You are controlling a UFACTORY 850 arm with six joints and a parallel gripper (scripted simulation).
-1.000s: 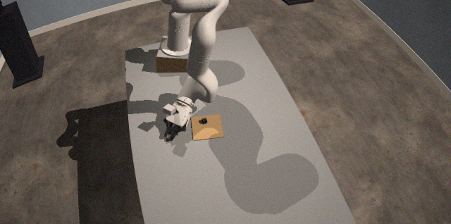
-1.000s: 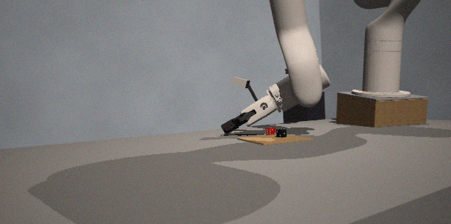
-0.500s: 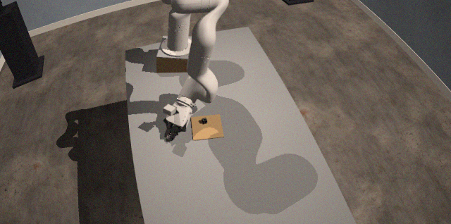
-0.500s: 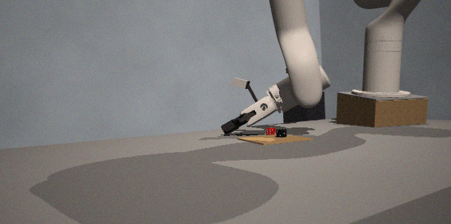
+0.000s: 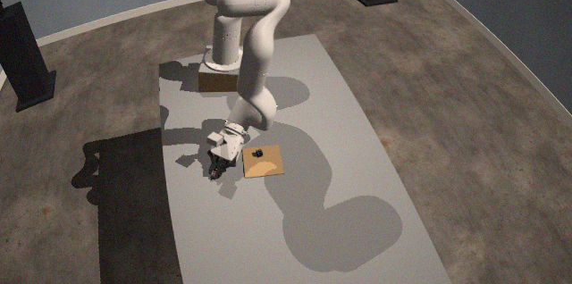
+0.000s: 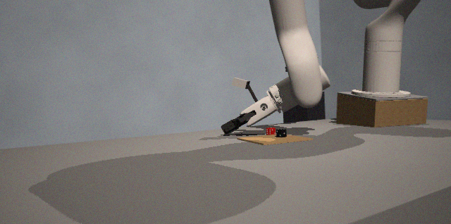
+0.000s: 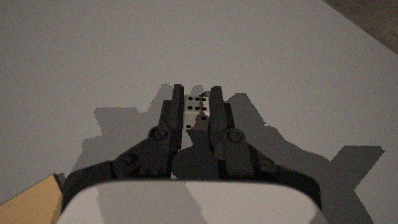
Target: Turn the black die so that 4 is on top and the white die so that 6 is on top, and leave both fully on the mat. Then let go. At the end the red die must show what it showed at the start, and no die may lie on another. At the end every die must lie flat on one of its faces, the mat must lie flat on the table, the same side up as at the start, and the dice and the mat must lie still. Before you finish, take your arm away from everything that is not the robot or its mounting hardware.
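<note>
Right now the red die is 7 cm behind my hand, 10 cm to the left of it and 1 cm below it. Round my hand: tan mat 1 cm ahead, 18 cm to the left, 2 cm below; black die 2 cm behind, 18 cm to the left, 1 cm below; white die 1 cm to the right, 1 cm below.
</note>
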